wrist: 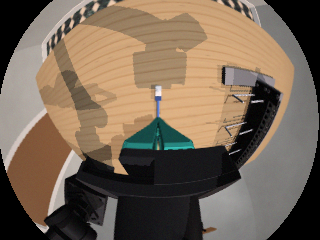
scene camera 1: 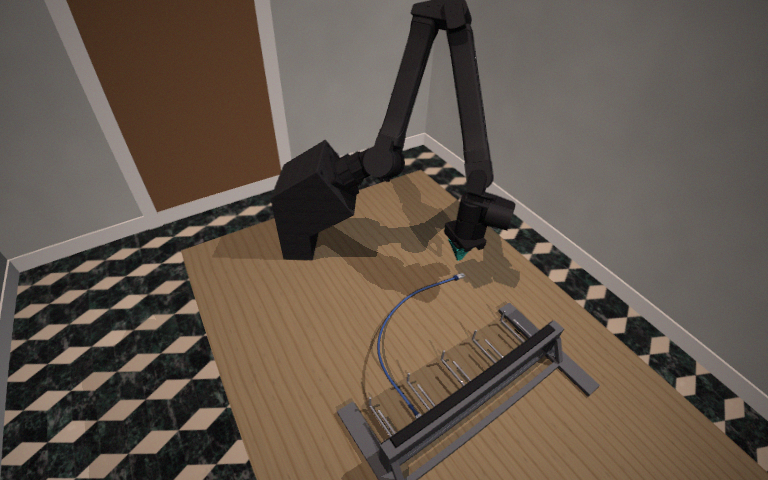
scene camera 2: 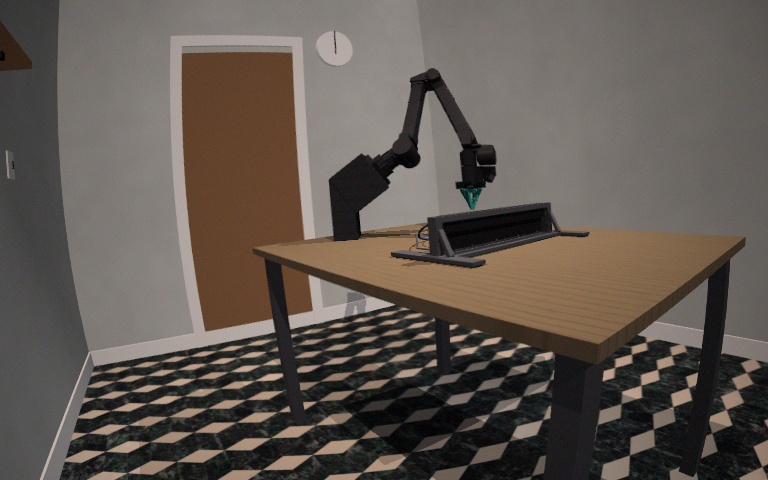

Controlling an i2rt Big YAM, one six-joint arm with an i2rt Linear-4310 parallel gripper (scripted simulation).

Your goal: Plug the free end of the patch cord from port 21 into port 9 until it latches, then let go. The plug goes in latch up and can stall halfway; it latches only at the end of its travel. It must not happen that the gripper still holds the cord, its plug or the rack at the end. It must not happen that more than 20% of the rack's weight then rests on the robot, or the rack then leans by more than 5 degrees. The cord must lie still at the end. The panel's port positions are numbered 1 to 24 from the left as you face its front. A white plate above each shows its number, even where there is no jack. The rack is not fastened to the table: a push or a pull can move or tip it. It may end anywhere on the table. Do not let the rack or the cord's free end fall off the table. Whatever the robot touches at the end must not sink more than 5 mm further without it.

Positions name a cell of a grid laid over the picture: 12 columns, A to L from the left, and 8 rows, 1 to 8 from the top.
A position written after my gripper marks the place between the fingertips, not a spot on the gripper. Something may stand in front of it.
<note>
In view: my gripper (scene camera 1: H5).
My gripper is seen too in the wrist view (wrist: F5).
</note>
